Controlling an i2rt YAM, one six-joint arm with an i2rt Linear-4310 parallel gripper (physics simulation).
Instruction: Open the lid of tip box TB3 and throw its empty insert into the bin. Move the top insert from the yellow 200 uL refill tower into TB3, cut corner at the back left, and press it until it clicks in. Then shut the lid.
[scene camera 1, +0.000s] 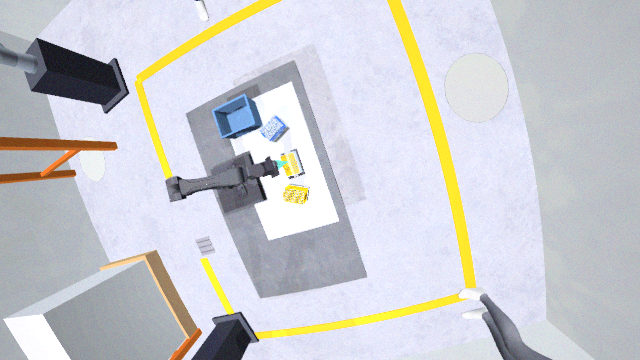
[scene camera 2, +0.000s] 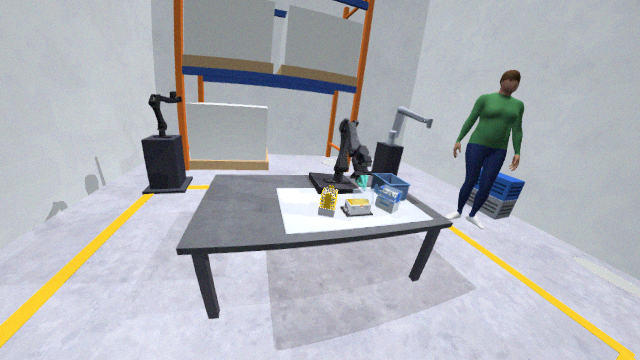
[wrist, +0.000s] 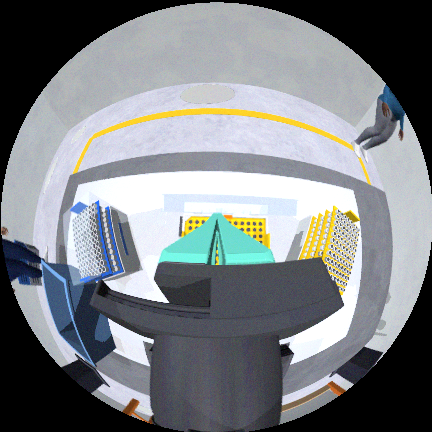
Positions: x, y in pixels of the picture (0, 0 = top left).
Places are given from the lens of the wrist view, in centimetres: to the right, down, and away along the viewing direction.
clear lid (wrist: 177, 201): -3, -1, 12
blue-and-white tip box (wrist: 98, 242): -15, 3, 14
yellow insert (wrist: 255, 227): 6, 1, 21
blue bin (wrist: 87, 331): -26, 23, 12
The marked spots on the clear lid and the blue-and-white tip box are 13 cm apart.
